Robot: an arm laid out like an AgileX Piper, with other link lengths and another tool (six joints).
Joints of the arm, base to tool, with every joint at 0 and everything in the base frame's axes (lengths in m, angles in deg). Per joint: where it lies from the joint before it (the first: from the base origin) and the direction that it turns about. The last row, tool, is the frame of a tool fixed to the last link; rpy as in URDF.
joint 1: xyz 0 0 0.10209 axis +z
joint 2: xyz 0 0 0 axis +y
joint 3: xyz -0.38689 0 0.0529 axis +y
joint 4: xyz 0.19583 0 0.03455 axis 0.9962 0 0.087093
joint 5: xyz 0 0 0 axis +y
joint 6: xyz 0.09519 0 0.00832 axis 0.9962 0 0.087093
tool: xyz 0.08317 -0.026 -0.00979 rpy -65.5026 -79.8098 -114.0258
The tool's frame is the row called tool.
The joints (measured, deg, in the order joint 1, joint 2, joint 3, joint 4, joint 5, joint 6), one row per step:
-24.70 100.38 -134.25 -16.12 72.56 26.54
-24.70 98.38 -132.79 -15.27 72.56 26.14
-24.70 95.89 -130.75 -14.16 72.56 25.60
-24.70 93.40 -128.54 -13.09 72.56 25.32
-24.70 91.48 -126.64 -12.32 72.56 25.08
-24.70 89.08 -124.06 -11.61 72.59 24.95
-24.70 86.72 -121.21 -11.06 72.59 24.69
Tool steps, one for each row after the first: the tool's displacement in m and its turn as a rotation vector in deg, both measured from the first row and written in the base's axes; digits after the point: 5 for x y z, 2 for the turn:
-0.01054 0.00738 0.00596 0.12 -0.54 0.75
-0.02366 0.01673 0.01172 0.36 -1.00 1.73
-0.03693 0.02617 0.01596 0.81 -1.45 2.56
-0.04728 0.03332 0.01789 1.18 -1.59 3.18
-0.06072 0.04175 0.01881 1.69 -1.56 3.69
-0.07410 0.04959 0.01778 2.12 -1.17 4.17

